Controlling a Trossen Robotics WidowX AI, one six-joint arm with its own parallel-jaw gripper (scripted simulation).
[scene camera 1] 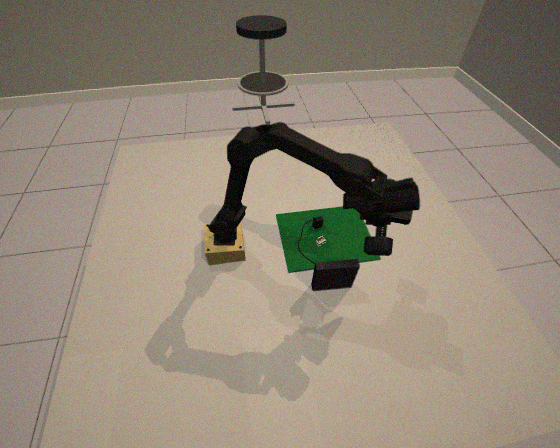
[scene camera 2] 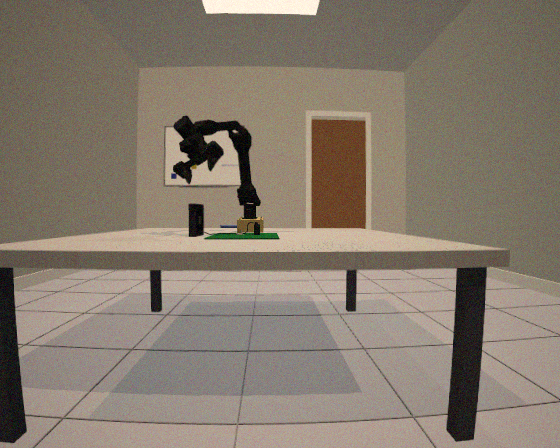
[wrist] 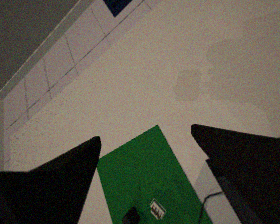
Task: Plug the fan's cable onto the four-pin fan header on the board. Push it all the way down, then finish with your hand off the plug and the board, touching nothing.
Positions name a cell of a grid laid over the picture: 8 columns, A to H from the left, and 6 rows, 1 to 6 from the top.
Scene:
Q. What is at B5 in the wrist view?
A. The gripper.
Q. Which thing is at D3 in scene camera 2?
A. The gripper.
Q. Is the gripper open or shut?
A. Open.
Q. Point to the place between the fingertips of the gripper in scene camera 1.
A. F4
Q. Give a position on a black fan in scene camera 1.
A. E4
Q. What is the gripper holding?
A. Nothing.

